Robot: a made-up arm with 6 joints. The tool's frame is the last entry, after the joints. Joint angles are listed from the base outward. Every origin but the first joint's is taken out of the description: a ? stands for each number. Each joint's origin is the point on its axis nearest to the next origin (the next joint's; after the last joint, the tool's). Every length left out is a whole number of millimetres.
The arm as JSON. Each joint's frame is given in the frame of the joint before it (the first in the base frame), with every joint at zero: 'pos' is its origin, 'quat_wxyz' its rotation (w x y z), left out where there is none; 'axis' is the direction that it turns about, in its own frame. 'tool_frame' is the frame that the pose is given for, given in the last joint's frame.
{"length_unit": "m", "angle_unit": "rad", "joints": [
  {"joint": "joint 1", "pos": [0.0, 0.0, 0.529], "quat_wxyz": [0.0, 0.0, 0.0, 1.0], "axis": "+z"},
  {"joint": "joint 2", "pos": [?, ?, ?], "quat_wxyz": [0.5, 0.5, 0.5, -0.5], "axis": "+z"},
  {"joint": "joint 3", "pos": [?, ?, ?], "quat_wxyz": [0.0, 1.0, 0.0, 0.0], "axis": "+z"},
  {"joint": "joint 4", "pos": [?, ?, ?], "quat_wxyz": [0.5, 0.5, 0.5, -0.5], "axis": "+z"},
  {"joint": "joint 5", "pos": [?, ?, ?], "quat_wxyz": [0.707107, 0.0, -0.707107, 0.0], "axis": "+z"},
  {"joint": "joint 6", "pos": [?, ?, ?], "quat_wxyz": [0.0, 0.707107, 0.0, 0.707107], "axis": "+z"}
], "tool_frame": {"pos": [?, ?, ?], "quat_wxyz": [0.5, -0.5, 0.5, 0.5]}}
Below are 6 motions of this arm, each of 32 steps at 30 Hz.
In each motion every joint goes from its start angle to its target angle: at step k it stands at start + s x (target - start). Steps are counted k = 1, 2, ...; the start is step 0. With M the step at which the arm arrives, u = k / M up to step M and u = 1 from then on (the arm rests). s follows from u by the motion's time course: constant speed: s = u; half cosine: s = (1 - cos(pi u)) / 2; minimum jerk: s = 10 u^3 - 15 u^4 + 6 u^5.
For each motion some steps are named. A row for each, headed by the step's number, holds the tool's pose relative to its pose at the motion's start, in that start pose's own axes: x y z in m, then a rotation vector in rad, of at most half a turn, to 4 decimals.
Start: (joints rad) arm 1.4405 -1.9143 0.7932 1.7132 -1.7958 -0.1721
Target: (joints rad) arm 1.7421 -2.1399 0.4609 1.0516 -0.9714 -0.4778
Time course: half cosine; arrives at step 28
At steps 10, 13, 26, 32:
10: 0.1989 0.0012 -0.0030 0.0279 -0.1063 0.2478
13: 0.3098 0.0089 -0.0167 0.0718 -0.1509 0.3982
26: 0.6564 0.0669 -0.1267 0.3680 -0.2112 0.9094
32: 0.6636 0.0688 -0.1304 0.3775 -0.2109 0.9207

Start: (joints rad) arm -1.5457 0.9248 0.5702 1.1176 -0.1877 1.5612
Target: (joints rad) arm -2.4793 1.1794 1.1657 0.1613 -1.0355 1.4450
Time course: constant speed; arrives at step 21
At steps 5, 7, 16, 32:
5: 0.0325 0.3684 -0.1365 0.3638 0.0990 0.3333
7: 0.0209 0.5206 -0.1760 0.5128 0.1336 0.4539
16: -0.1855 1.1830 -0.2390 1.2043 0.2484 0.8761
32: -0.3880 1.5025 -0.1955 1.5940 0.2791 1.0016

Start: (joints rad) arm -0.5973 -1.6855 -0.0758 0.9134 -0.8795 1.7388
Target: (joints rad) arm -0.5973 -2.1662 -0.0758 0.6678 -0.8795 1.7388
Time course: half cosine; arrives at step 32
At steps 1, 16, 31, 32:
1: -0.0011 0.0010 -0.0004 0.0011 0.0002 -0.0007
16: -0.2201 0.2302 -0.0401 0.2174 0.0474 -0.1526
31: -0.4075 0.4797 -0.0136 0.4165 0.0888 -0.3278
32: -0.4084 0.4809 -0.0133 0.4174 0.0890 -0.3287

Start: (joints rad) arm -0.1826 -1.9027 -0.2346 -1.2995 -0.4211 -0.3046
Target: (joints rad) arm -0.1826 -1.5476 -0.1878 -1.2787 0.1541 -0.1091
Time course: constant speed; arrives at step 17
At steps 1, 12, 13, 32:
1: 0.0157 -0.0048 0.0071 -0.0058 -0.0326 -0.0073
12: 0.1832 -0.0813 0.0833 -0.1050 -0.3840 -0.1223
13: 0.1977 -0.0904 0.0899 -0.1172 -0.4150 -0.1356
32: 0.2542 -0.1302 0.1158 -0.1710 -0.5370 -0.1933

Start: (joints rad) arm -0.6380 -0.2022 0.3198 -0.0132 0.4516 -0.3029
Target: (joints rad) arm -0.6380 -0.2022 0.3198 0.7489 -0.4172 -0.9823
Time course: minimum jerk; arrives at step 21
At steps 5, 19, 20, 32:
5: 0.0081 0.0056 0.0157 -0.0018 0.0841 0.0003
19: 0.0797 0.1182 0.1351 -0.1421 0.6497 -0.4645
20: 0.0801 0.1193 0.1357 -0.1437 0.6509 -0.4701
32: 0.0801 0.1195 0.1358 -0.1440 0.6511 -0.4710

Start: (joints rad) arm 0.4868 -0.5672 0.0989 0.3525 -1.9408 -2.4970
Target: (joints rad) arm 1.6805 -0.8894 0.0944 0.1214 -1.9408 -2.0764
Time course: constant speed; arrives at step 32
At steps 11, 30, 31, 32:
11: 0.0548 0.0479 0.0517 -0.5131 0.3029 -0.0449
30: 0.2407 0.2342 0.0124 -1.3867 0.8584 -0.1354
31: 0.2526 0.2448 0.0030 -1.4314 0.8895 -0.1409
32: 0.2645 0.2551 -0.0072 -1.4760 0.9209 -0.1466

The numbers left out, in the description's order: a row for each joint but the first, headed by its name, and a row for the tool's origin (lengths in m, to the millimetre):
joint 2: 0.0 0.0 0.0
joint 3: -1.047 0.0 0.0
joint 4: 0.0 0.653 0.0
joint 5: -0.266 0.0 0.0
joint 6: 0.0 0.0 0.0
tool: 0.0 0.0 0.0

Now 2 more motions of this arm.
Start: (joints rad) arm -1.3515 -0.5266 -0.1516 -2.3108 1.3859 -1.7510
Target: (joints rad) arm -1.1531 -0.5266 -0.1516 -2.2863 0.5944 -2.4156
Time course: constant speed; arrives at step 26
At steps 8, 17, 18, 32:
8: -0.0092 0.0092 0.0015 0.1711 -0.1044 -0.2674
17: -0.0192 0.0200 0.0024 0.3607 -0.2956 -0.5378
18: -0.0203 0.0212 0.0024 0.3811 -0.3215 -0.5653
32: -0.0288 0.0310 0.0026 0.5361 -0.5595 -0.7640

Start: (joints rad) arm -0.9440 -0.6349 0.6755 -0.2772 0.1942 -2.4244
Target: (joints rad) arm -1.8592 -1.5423 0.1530 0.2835 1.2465 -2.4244
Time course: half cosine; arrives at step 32
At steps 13, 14, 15, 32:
13: -0.2493 -0.0372 -0.4619 -0.4995 0.4892 0.2152
14: -0.2899 -0.0643 -0.5173 -0.5636 0.5622 0.2295
15: -0.3326 -0.0966 -0.5709 -0.6280 0.6381 0.2403
32: -0.8795 -0.6971 -0.8788 -1.2398 1.5690 0.0526

